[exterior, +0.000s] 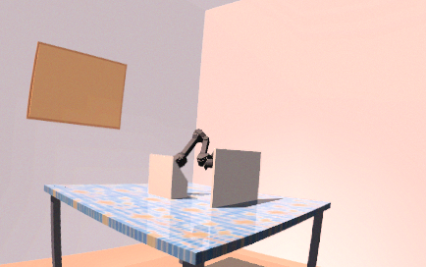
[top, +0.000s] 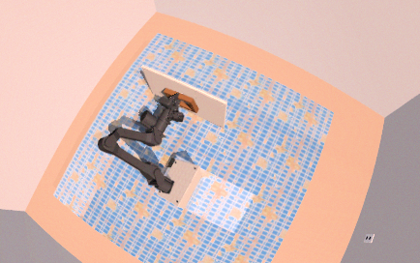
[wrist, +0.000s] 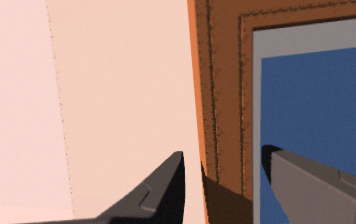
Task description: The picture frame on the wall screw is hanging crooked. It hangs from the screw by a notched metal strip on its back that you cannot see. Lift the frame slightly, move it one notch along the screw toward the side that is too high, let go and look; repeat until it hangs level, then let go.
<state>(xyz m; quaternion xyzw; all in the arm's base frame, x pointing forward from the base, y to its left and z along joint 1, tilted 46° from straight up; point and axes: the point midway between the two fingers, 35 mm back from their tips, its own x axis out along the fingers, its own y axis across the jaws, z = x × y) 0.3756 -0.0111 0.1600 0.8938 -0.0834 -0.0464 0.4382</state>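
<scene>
The picture frame is 1 cm ahead of my gripper tip, 1 cm to the right of it and 5 cm below it. The rest, counted from my gripper tip: wall panel 2 cm ahead, 1 cm to the right, 6 cm below.
</scene>
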